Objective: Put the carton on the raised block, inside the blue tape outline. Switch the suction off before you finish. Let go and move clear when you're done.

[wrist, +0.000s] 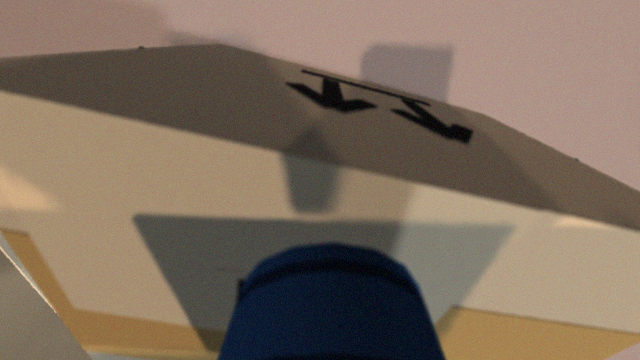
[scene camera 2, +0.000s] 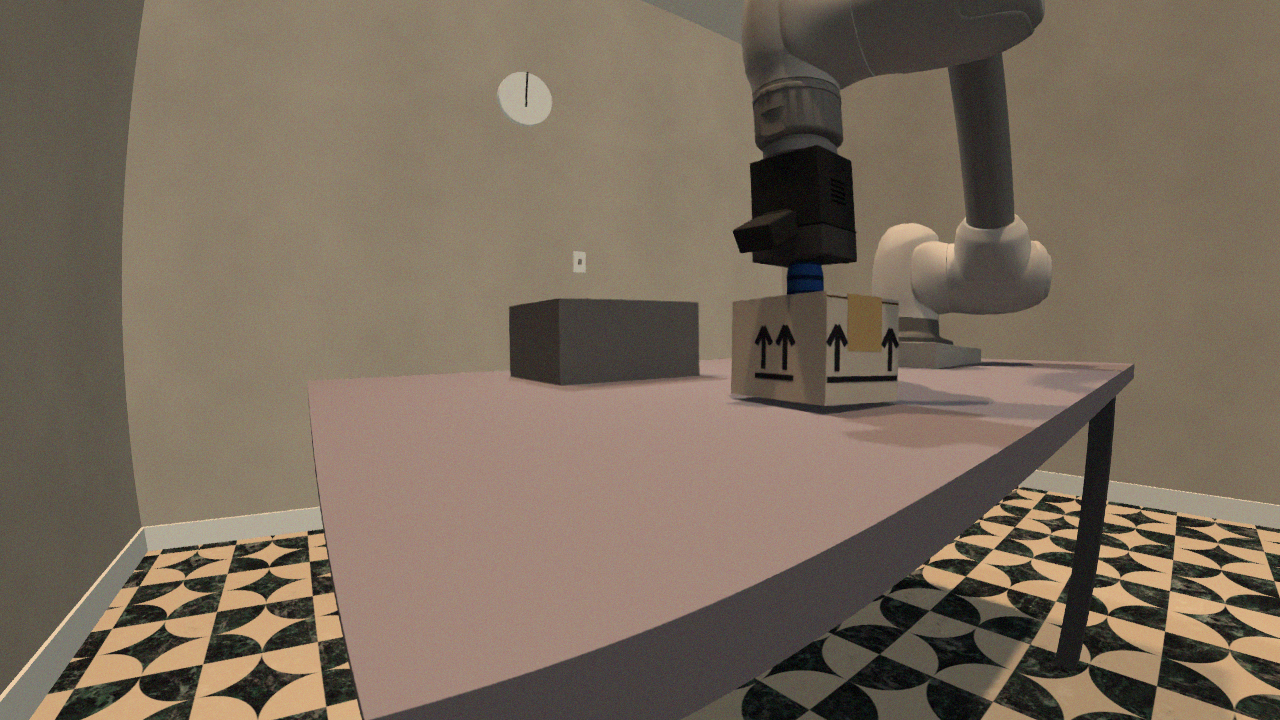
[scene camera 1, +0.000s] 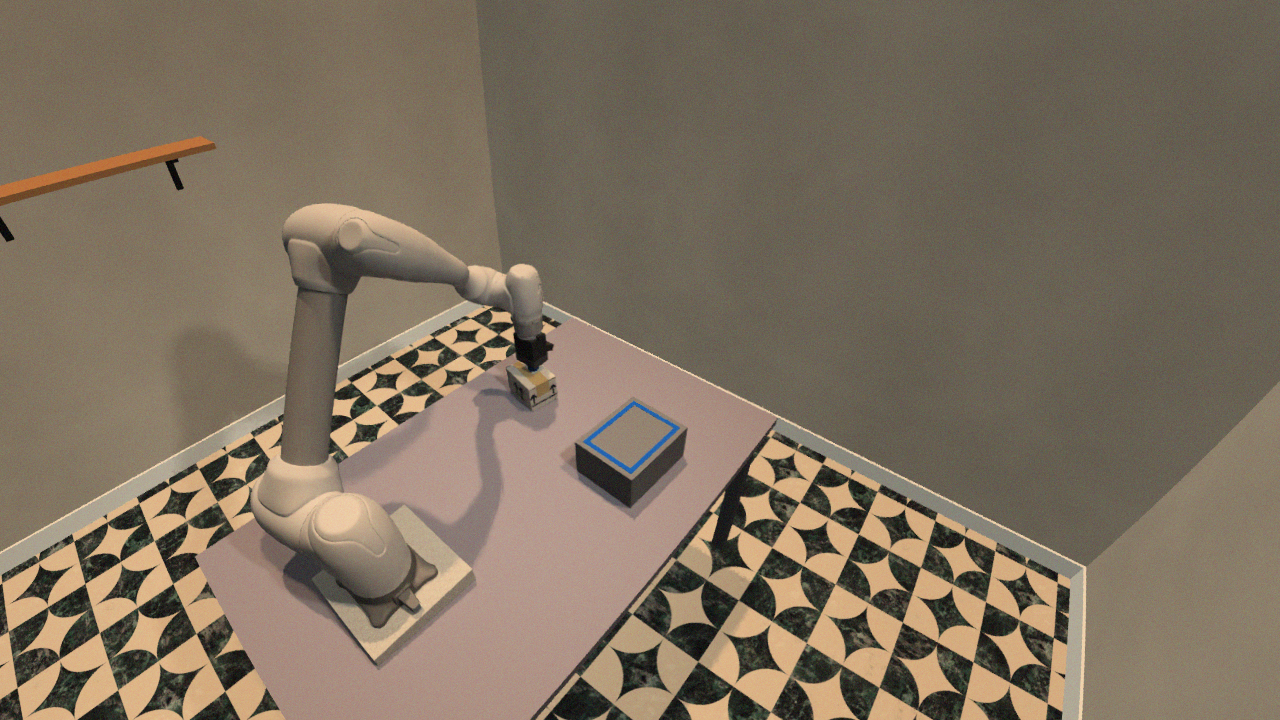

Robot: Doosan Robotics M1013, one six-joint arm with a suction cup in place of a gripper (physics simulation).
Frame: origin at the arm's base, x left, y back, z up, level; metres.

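Seen in the pictures: hand, its tool point: (wrist: 332, 260) (scene camera 2: 805, 310) (scene camera 1: 533, 371); arm's base, origin of its link: (scene camera 2: 904, 345) (scene camera 1: 387, 577).
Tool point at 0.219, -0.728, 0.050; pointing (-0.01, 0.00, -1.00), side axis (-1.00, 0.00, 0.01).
Pixels of each thing's middle, then the offset from my tool point to it, as dx, dy, dz. "pt": a spot on its surface instead. Level surfaces: height alone.
- carton, middle of its body: (wrist: 337, 220) (scene camera 2: 812, 348) (scene camera 1: 531, 382) -0.004, +0.017, -0.037
- raised block, middle of its body: (scene camera 2: 601, 339) (scene camera 1: 631, 449) -0.438, +0.054, -0.030
- blue tape outline, a spot on its surface: (scene camera 1: 608, 457) pt -0.437, +0.160, +0.030
- pinkish table, height of its surface: dz -0.090
The carton (scene camera 1: 533, 386) (scene camera 2: 778, 349) (wrist: 175, 170) is a pale box with tan tape and black upward arrows. It is upright near the table's far end, at or barely above the tabletop. A dark shadow line runs under its base in scene camera 2. My suction cup (scene camera 1: 534, 368) (scene camera 2: 805, 278) (wrist: 332, 305) is blue and pressed squat against the carton's top, shut on it. The contact face is hidden. The raised block (scene camera 1: 631, 479) (scene camera 2: 626, 340) is a grey box standing apart from the carton. The blue tape outline (scene camera 1: 608, 457) is on its top.
The pinkish table (scene camera 1: 501, 626) (scene camera 2: 537, 501) carries the block and the arm's pale base plate (scene camera 1: 447, 577). The far table edge is close behind the carton in scene camera 1. A wooden wall rail (scene camera 1: 107, 167) is at the upper left.
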